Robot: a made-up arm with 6 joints. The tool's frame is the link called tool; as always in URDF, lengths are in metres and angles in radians.
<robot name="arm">
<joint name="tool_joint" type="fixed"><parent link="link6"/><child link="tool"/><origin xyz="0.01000 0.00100 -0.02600" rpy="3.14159 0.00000 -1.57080"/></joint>
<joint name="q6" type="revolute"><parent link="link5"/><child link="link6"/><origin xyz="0.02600 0.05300 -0.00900" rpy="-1.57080 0.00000 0.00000"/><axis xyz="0 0 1"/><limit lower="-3.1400" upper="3.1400" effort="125" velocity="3"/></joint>
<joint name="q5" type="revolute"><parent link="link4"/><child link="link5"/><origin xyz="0.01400 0.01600 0.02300" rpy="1.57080 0.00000 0.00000"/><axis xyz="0 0 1"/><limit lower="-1.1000" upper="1.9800" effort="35" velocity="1.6"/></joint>
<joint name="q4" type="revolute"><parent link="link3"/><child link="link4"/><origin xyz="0.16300 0.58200 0.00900" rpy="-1.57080 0.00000 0.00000"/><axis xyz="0 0 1"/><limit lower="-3.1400" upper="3.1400" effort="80" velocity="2.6"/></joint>
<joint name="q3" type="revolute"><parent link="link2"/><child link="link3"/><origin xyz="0.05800 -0.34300 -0.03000" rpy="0.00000 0.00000 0.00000"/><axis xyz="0 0 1"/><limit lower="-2.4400" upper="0.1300" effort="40" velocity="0.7"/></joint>
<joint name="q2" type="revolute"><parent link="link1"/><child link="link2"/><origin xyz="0.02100 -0.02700 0.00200" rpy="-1.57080 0.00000 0.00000"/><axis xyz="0 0 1"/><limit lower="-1.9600" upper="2.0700" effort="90" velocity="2.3"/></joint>
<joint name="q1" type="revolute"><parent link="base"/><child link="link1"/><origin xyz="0.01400 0.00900 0.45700" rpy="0.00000 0.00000 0.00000"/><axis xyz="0 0 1"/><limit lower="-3.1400" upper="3.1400" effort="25" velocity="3.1"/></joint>
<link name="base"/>
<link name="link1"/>
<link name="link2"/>
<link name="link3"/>
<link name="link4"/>
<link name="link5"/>
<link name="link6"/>
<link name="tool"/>
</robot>
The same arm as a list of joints. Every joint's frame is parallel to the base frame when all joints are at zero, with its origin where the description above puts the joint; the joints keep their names.
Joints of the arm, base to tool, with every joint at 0 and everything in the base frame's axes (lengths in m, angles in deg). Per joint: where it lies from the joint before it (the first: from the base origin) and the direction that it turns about. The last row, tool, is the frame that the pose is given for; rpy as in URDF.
q1: offset 0.0140 0.0090 0.4570 axis 0 0 1
q2: offset 0.0210 -0.0270 0.0020 axis 0 1 0
q3: offset 0.0580 -0.0300 0.3430 axis 0 1 0
q4: offset 0.1630 0.0090 -0.5820 axis 0 0 -1
q5: offset 0.0140 -0.0160 -0.0230 axis 0 1 0
q6: offset 0.0260 -0.0090 -0.0530 axis 0 0 -1
tool: offset 0.0100 -0.0010 0.0260 rpy 0.00 0.00 90.00
Joint limits (deg, base to tool): -179.91..179.91 -112.30..118.60 -139.80..7.45 -179.91..179.91 -63.03..113.45 -179.91..179.91

